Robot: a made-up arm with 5 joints.
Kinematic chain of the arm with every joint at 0, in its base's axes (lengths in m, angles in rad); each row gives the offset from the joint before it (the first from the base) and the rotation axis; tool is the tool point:
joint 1: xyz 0 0 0.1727 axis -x
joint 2: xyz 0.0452 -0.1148 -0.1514 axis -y
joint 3: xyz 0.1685 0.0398 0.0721 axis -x
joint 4: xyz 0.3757 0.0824 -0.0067 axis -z
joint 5: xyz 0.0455 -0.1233 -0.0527 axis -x
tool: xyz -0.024 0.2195 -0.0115
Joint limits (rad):
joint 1: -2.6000..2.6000
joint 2: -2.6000..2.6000
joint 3: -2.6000..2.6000
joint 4: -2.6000..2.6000
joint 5: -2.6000..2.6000
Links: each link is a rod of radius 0.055 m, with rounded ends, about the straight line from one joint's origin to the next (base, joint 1, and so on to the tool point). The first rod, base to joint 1, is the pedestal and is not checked.
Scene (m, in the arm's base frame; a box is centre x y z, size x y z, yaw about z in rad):
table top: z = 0
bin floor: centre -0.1 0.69 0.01 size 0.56 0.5 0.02 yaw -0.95
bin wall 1: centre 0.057 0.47 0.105 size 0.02 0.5 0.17 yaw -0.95
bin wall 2: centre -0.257 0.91 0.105 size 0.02 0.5 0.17 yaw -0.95
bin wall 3: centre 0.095 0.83 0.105 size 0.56 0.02 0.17 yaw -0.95
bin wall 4: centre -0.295 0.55 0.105 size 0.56 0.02 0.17 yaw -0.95
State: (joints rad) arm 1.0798 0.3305 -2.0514 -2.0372 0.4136
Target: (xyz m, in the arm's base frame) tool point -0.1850 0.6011 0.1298
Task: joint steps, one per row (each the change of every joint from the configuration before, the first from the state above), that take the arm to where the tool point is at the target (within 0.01 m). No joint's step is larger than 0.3 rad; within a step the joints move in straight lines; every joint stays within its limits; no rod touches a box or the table.
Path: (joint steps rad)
1: 0.0508 0.2051 -0.0607 0.0081 0.2797
2: 0.0507 0.2051 -0.0608 0.0081 0.2798
3: 0.0508 0.2051 -0.0607 0.0081 0.2797
4: 0.0508 0.2051 -0.0607 0.0081 0.2797
5: 0.0507 0.2051 -0.0608 0.0081 0.2797
6: 0.2414 0.0198 0.1289 0.0355 -0.0768

